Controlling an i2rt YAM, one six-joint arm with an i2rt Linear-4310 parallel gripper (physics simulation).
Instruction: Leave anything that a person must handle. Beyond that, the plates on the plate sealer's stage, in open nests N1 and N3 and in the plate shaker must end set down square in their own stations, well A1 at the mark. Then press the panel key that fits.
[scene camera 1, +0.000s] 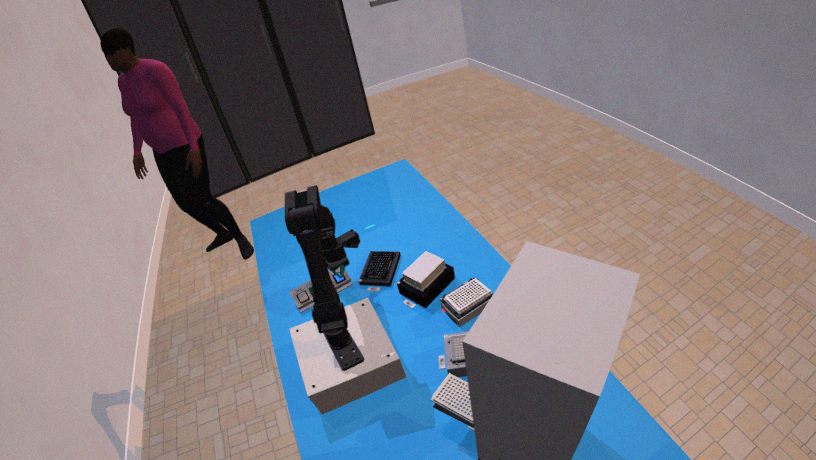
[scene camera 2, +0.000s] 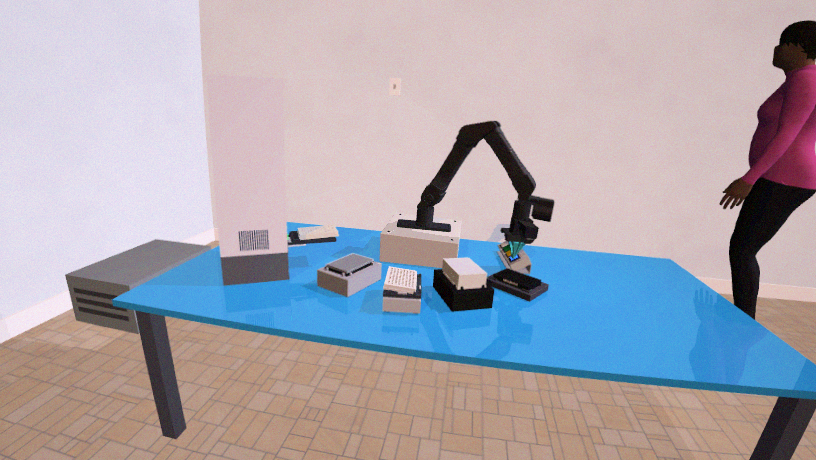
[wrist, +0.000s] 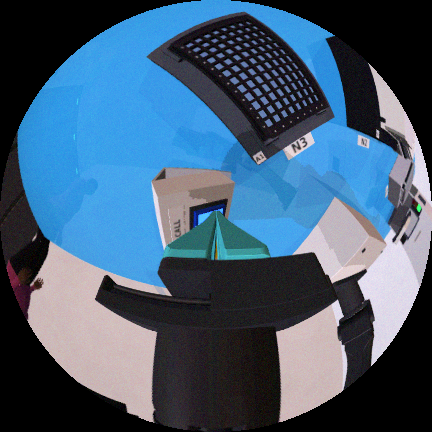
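My gripper (scene camera 1: 340, 273) (scene camera 2: 514, 253) (wrist: 215, 216) is shut and empty. Its teal tips are over the blue-lit screen of the key panel (scene camera 1: 302, 298) (scene camera 2: 521, 265) (wrist: 192, 184); contact cannot be told. A black plate (scene camera 1: 381, 266) (scene camera 2: 517, 280) (wrist: 250, 75) sits in N3, looking square, its near corner by the A1 label (wrist: 259, 157). A white plate (scene camera 1: 467, 293) (scene camera 2: 401, 278) lies on a low device with a red light. A grey-topped plate (scene camera 1: 457, 347) (scene camera 2: 350, 263) sits in a grey station. Another white plate (scene camera 1: 453, 394) (scene camera 2: 317, 232) lies beyond the robot base. Their fine seating is unclear.
A white block (scene camera 1: 424, 268) (scene camera 2: 464, 272) stands on a black station near label N2 (wrist: 363, 141). A tall cabinet (scene camera 1: 551, 308) (scene camera 2: 251, 171) partly hides two stations. The robot base (scene camera 1: 311, 365) (scene camera 2: 420, 248) is beside the panel. A person (scene camera 1: 157, 108) (scene camera 2: 788, 131) stands beyond the table end.
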